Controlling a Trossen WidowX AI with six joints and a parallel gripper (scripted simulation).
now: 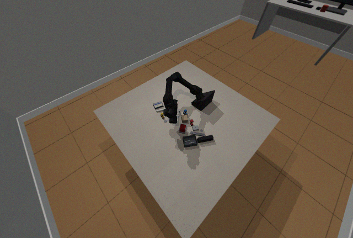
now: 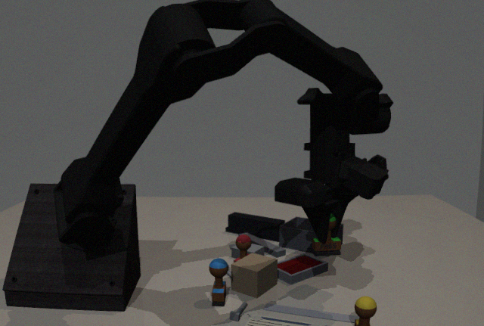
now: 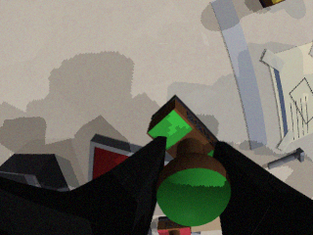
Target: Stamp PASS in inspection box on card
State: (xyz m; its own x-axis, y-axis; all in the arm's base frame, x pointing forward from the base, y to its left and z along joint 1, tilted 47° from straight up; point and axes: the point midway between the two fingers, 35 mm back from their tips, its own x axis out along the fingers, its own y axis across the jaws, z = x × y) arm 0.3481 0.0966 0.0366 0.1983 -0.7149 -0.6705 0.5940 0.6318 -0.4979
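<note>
The red ink pad lies 9 cm to the left of my gripper tip, 9 cm below it and 4 cm behind it. Round my gripper tip: tan block 11 cm behind, 7 cm below, 2 cm to the left; green-knobbed stamp right at my gripper tip; grey ruler strip 9 cm below, 6 cm to the right, 2 cm behind.
</note>
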